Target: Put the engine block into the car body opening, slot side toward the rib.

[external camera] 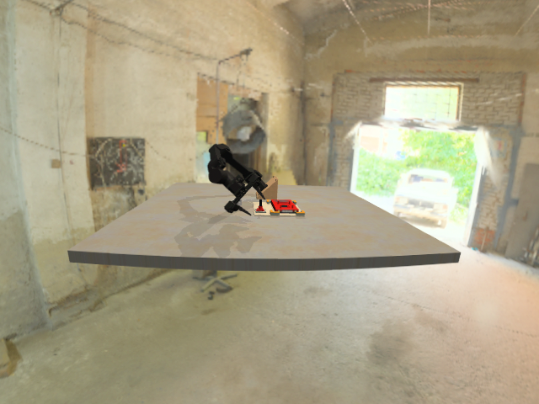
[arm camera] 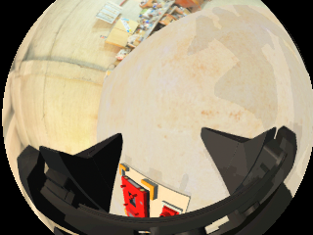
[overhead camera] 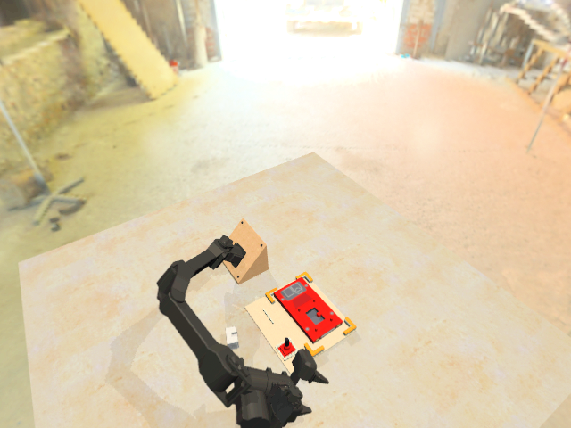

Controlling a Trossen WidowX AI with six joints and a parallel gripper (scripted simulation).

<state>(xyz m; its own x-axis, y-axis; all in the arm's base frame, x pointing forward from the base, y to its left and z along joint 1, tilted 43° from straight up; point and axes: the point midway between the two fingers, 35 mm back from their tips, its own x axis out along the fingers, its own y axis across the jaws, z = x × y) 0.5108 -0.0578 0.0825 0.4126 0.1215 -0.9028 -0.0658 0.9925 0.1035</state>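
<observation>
My gripper tip is now 28 cm past the engine block, 8 cm to the left of it and 5 cm above it.
</observation>
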